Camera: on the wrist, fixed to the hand. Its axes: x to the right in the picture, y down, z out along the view.
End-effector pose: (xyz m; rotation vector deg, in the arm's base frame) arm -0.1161 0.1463 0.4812 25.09 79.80 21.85
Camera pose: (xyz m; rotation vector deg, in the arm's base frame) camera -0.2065 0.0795 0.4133 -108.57 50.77 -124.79
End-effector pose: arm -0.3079 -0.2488 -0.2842 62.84 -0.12 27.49
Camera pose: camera -0.2847 -0.1987 -0.4034 -1.61 102.36 -120.77
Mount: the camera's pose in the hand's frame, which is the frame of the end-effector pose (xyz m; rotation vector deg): 0.0115 -0.0920 -0.0930 -6.64 -24.94 175.87
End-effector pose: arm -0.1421 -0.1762 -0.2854 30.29 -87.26 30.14
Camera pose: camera -0.0122 -0.1904 -0.2720 99.28 52.54 -91.28
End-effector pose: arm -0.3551 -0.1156 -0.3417 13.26 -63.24 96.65
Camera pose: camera -0.2505 -0.0364 -0.3355 47.06 25.71 -63.29
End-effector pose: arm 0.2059 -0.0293 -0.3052 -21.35 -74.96 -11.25
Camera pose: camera 0.2607 -0.1485 -0.2994 -114.62 9.50 136.42
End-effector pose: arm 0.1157 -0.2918 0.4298 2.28 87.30 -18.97
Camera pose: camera 0.0037 -0.3604 0.4299 98.21 -15.29 112.37
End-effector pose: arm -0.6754 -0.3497 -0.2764 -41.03 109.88 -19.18
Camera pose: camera -0.7314 -0.4365 -0.1953 116.04 38.02 89.31
